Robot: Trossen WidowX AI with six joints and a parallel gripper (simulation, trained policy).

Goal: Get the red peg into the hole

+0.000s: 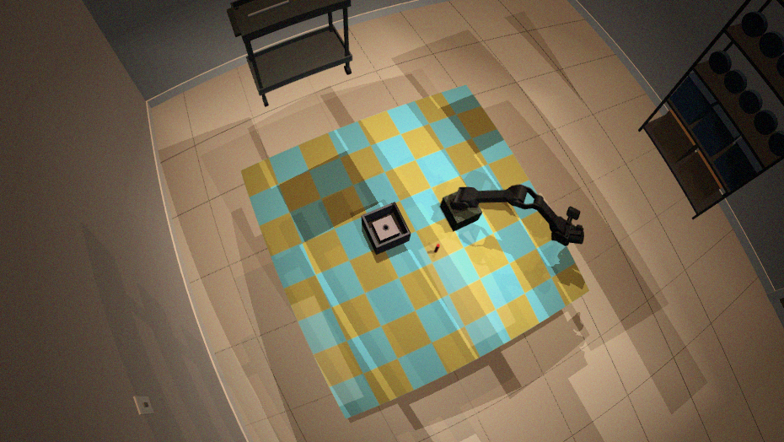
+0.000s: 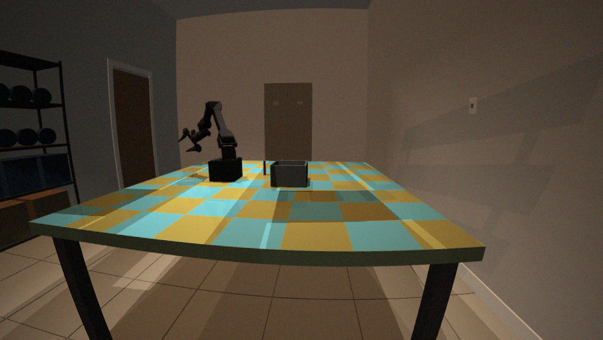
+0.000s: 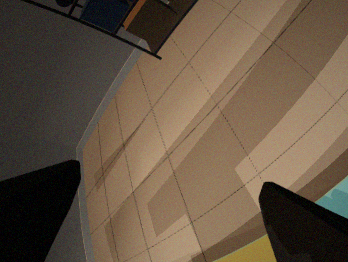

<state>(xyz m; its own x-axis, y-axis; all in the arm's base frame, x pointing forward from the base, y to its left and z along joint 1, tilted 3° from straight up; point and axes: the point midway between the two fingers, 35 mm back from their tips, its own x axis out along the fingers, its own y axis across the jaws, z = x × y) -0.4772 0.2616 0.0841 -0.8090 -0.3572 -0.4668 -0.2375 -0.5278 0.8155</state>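
Right now the red peg is 650 mm ahead of my gripper tip, 110 mm to the right of it and 110 mm below it. From my gripper tip the other things lie so: dark box (840 mm ahead, 260 mm to the right, 120 mm below); then plate (840 mm ahead, 260 mm to the right, 100 mm below).
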